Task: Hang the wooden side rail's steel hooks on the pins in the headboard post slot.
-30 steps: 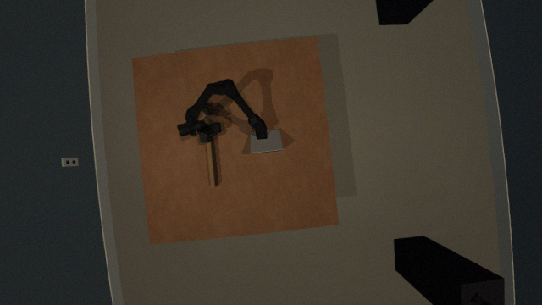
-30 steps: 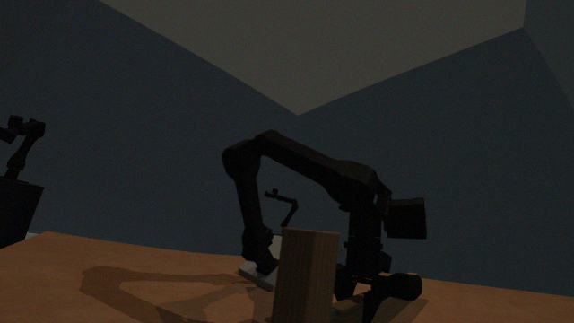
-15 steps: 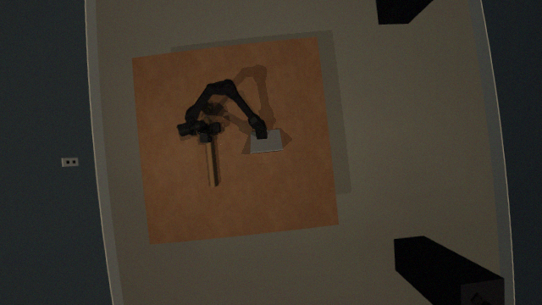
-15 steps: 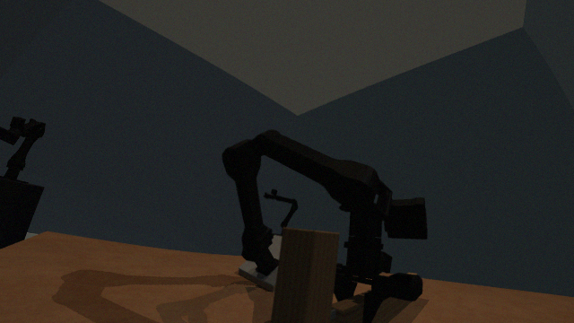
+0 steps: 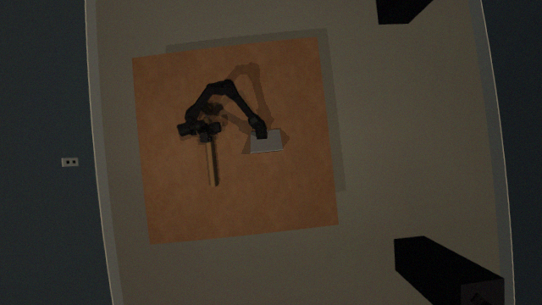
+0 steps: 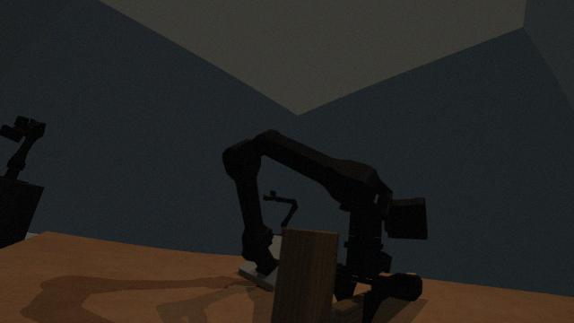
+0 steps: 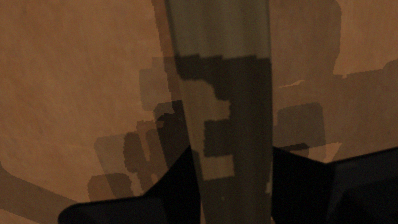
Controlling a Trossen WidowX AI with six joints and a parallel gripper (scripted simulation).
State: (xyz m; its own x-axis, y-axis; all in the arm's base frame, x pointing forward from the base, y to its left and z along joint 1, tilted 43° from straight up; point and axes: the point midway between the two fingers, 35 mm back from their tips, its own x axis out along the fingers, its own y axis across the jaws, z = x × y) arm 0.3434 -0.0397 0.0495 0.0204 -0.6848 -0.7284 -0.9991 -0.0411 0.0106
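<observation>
My gripper tip is now 140 mm to the left of the headboard post and 60 mm below it.
</observation>
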